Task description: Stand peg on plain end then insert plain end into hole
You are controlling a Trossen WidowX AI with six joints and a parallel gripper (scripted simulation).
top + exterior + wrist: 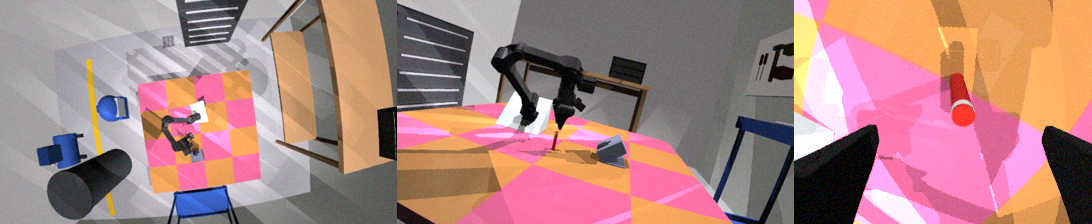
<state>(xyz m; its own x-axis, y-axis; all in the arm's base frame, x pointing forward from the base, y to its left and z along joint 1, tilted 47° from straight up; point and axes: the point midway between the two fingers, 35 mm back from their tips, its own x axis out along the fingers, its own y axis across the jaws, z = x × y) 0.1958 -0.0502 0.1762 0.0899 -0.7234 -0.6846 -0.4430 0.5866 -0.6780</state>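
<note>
The red peg is 40 mm below my gripper tip. Round my gripper tip: grey sloped panel (220 mm ahead, 80 mm to the left, 50 mm below).
</note>
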